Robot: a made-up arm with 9 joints.
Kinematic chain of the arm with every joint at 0, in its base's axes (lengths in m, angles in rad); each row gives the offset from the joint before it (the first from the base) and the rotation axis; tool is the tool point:
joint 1: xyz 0 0 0.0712 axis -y
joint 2: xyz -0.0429 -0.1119 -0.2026 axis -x
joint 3: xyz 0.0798 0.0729 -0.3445 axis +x
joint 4: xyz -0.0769 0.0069 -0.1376 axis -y
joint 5: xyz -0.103 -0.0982 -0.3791 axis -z
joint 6: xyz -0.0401 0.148 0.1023 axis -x
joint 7: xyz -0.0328 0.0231 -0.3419 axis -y
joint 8: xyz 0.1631 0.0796 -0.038 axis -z
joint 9: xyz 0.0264 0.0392 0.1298 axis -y
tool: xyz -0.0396 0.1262 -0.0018
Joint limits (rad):
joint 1: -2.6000..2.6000
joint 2: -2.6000..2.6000
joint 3: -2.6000..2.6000
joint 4: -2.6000..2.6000
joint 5: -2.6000..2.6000
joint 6: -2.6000..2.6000
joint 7: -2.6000..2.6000
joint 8: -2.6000..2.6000
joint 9: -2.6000..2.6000
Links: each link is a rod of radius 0.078 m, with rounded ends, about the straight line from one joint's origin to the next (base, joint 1, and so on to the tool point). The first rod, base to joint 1, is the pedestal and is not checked.
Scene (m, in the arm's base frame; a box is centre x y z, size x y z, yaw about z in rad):
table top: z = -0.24
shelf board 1: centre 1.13 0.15 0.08 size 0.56 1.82 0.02 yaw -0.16
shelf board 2: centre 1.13 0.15 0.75 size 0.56 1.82 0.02 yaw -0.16
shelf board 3: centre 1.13 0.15 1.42 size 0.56 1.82 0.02 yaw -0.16
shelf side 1: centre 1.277 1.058 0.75 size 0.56 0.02 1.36 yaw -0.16
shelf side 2: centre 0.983 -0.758 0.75 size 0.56 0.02 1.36 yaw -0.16
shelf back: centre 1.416 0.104 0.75 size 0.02 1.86 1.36 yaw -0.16
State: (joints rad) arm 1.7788 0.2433 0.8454 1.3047 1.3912 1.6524 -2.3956 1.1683 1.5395
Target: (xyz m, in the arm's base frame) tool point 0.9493 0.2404 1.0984
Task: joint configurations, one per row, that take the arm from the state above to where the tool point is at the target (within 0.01 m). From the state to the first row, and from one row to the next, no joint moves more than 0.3 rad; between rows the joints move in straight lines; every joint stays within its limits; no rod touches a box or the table.
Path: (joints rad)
1: 1.8623 -0.0160 0.7493 1.3627 1.5343 1.7298 -2.1377 1.3178 1.7028
2: 1.9459 -0.2753 0.6532 1.4207 1.6773 1.8072 -1.8798 1.4672 1.8661
3: 2.0294 -0.5346 0.5571 1.4787 1.8204 1.8846 -1.6220 1.6167 2.0294
4: 2.1130 -0.7939 0.4610 1.5367 1.9635 1.9620 -1.3641 1.7661 2.1927
5: 2.1965 -1.0532 0.3649 1.5947 2.1065 2.0394 -1.1062 1.9156 2.3560
6: 2.2800 -1.3125 0.2688 1.6527 2.2496 2.1168 -0.8483 2.0650 2.5192
7: 2.2652 -1.0579 0.3366 1.5797 2.0723 1.9887 -1.0766 1.9047 2.3553
8: 2.2503 -0.8033 0.4045 1.5066 1.8950 1.8606 -1.3050 1.7443 2.1913
9: 2.2354 -0.5487 0.4723 1.4336 1.7178 1.7325 -1.5333 1.5839 2.0274
10: 2.2205 -0.2941 0.5402 1.3605 1.5405 1.6044 -1.7616 1.4236 1.8634
11: 2.2056 -0.0394 0.6080 1.2875 1.3632 1.4763 -1.9900 1.2632 1.6995
12: 2.1908 0.2152 0.6759 1.2145 1.1859 1.3482 -2.2183 1.1029 1.5355

